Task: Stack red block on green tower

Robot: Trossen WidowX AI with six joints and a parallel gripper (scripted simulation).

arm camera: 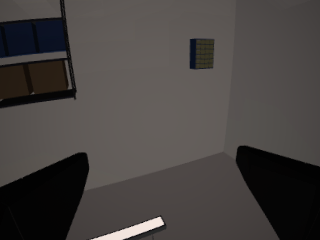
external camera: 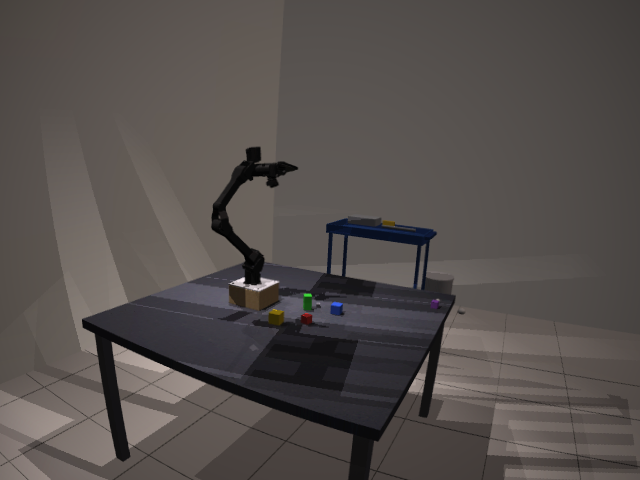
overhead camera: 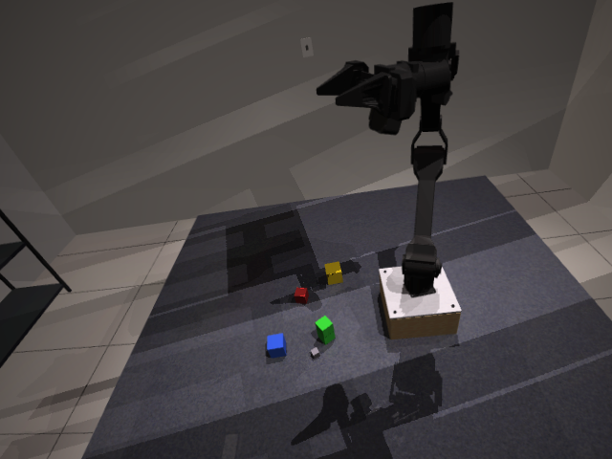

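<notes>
Right now my gripper tip is 140 mm short of the red block, 160 mm to the left of it and 610 mm above it. From my gripper tip the other things lie so: yellow block 20 mm ahead, 220 mm to the right, 600 mm below; then small grey piece 120 mm ahead, 40 mm to the left, 620 mm below; then blue block 220 mm ahead, 600 mm below.
</notes>
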